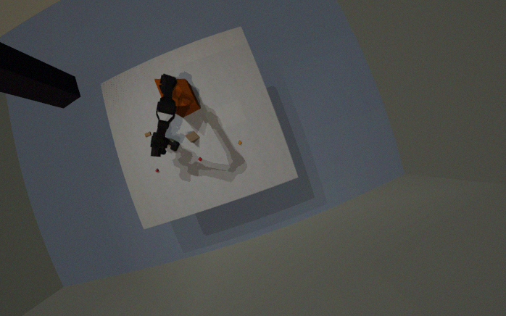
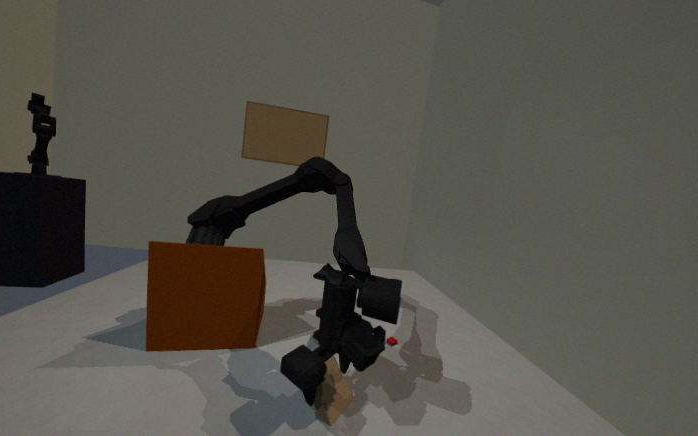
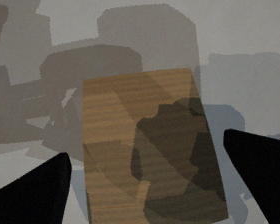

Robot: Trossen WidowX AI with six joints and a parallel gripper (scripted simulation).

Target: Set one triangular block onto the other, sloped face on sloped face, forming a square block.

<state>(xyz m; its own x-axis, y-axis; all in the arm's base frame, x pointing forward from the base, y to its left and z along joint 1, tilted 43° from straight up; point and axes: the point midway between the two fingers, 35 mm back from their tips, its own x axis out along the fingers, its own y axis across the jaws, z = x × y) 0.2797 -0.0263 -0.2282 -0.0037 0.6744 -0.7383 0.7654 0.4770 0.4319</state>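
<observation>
Now: the tan triangular block 10 mm to the left of my gripper tip and 10 mm below it. From my gripper tip the other things lie so: orange piece: 450 mm to the left, 210 mm ahead, 20 mm below; tan piece: 170 mm to the right, 160 mm behind, 20 mm below; red cube: 200 mm ahead, 140 mm to the left, 20 mm below.
</observation>
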